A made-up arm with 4 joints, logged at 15 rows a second.
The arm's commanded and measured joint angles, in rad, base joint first. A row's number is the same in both.
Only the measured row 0 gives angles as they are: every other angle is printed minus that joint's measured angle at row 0.
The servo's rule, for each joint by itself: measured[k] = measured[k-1] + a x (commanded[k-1-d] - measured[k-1]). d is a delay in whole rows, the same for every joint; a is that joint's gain. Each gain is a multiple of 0.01, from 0.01 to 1. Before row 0 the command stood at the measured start. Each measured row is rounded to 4 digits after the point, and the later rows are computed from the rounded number. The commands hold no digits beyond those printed.
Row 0, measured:
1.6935 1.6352 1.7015 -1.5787
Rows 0 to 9, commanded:
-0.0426 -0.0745 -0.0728 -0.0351
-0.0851 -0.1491 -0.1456 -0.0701
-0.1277 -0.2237 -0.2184 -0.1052
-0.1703 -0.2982 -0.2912 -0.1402
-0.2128 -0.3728 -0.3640 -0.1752
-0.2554 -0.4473 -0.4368 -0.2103
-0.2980 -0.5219 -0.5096 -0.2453
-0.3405 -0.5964 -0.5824 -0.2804
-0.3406 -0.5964 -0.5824 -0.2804
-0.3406 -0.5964 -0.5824 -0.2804
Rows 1 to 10, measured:
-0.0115 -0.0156 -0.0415 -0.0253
-0.0314 -0.0436 -0.1008 -0.0576
-0.0574 -0.0814 -0.1678 -0.0919
-0.0879 -0.1269 -0.2381 -0.1267
-0.1216 -0.1785 -0.3099 -0.1616
-0.1577 -0.2349 -0.3822 -0.1967
-0.1956 -0.2952 -0.4548 -0.2317
-0.2347 -0.3585 -0.5275 -0.2668
-0.2633 -0.4085 -0.5588 -0.2766
-0.2842 -0.4480 -0.5723 -0.2793
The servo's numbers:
d 0
a 0.27 0.21 0.57 0.72

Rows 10 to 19, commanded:
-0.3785 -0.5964 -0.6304 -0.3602
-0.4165 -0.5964 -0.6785 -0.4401
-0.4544 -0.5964 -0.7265 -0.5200
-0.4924 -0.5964 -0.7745 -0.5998
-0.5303 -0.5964 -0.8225 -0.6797
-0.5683 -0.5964 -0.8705 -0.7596
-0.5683 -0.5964 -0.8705 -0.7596
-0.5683 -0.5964 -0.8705 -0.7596
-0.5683 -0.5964 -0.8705 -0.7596
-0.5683 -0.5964 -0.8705 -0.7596
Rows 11 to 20, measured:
-0.3097 -0.4792 -0.6054 -0.3375
-0.3385 -0.5038 -0.6471 -0.4114
-0.3698 -0.5232 -0.6924 -0.4896
-0.4029 -0.5386 -0.7392 -0.5689
-0.4373 -0.5507 -0.7867 -0.6487
-0.4727 -0.5603 -0.8345 -0.7285
-0.4985 -0.5679 -0.8550 -0.7509
-0.5173 -0.5739 -0.8638 -0.7572
-0.5311 -0.5786 -0.8676 -0.7589
-0.5411 -0.5823 -0.8693 -0.7594

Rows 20 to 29, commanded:
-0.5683 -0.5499 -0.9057 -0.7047
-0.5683 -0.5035 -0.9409 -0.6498
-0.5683 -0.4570 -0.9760 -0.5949
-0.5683 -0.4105 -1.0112 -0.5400
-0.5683 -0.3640 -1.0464 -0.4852
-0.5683 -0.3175 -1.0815 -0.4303
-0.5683 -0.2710 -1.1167 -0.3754
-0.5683 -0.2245 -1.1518 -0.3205
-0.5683 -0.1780 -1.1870 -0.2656
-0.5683 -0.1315 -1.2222 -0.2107
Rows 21 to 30, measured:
-0.5484 -0.5755 -0.8900 -0.7200
-0.5538 -0.5604 -0.9190 -0.6695
-0.5577 -0.5387 -0.9515 -0.6158
-0.5606 -0.5118 -0.9855 -0.5612
-0.5627 -0.4808 -1.0202 -0.5065
-0.5642 -0.4465 -1.0551 -0.4516
-0.5653 -0.4096 -1.0902 -0.3967
-0.5661 -0.3707 -1.1253 -0.3418
-0.5667 -0.3302 -1.1605 -0.2869
-0.5671 -0.2885 -1.1957 -0.2320

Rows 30 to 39, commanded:
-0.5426 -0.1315 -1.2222 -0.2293
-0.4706 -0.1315 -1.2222 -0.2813
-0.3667 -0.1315 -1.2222 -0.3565
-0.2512 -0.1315 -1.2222 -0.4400
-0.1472 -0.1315 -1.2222 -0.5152
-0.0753 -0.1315 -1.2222 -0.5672
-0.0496 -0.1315 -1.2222 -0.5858
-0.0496 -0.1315 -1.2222 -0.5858
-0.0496 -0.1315 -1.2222 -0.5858
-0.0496 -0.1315 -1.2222 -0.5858
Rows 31 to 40, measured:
-0.5605 -0.2555 -1.2108 -0.2301
-0.5362 -0.2295 -1.2173 -0.2670
-0.4904 -0.2089 -1.2201 -0.3314
-0.4258 -0.1926 -1.2213 -0.4096
-0.3506 -0.1798 -1.2218 -0.4856
-0.2763 -0.1697 -1.2220 -0.5444
-0.2151 -0.1617 -1.2221 -0.5742
-0.1704 -0.1554 -1.2222 -0.5826
-0.1378 -0.1504 -1.2222 -0.5849
-0.1140 -0.1464 -1.2222 -0.5855

